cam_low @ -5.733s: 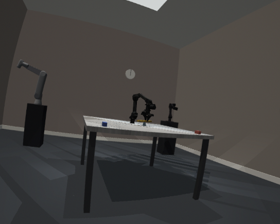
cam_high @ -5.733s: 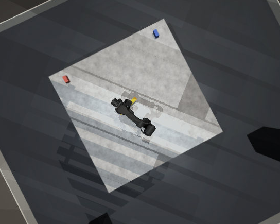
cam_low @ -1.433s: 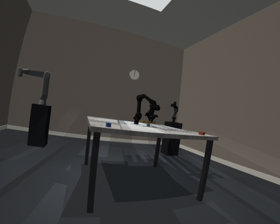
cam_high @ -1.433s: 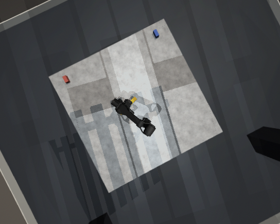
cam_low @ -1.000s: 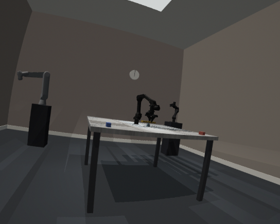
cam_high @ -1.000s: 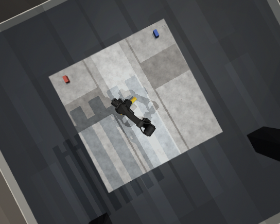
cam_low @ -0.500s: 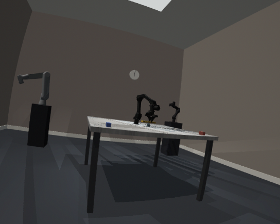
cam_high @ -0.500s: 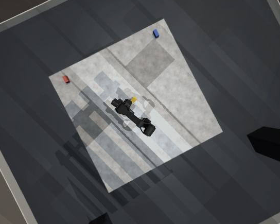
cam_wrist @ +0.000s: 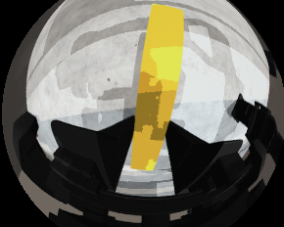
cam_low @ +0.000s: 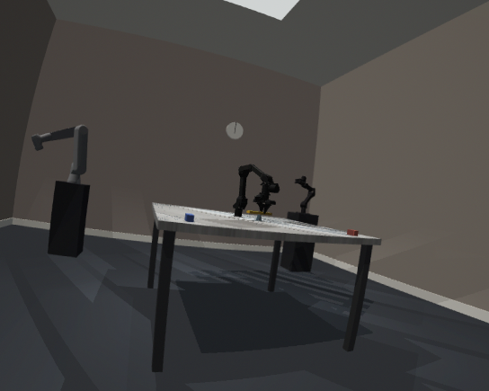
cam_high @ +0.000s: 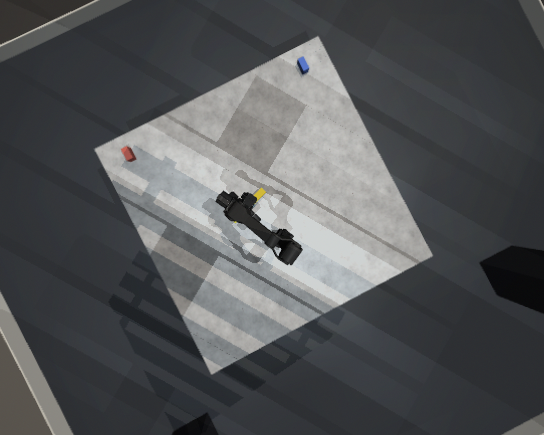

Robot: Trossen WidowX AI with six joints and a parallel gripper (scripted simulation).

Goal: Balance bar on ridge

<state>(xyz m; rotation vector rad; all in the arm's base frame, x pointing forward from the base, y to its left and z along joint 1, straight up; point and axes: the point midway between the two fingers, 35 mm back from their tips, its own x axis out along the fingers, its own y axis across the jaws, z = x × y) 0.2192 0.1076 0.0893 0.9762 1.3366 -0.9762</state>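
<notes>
Now: gripper tip 1 cm short of the yellow bar and 3 cm to the left of it. The rest, counted from my gripper tip: red block (52 cm ahead, 39 cm to the left, 4 cm below); blue block (52 cm ahead, 61 cm to the right, 4 cm below).
</notes>
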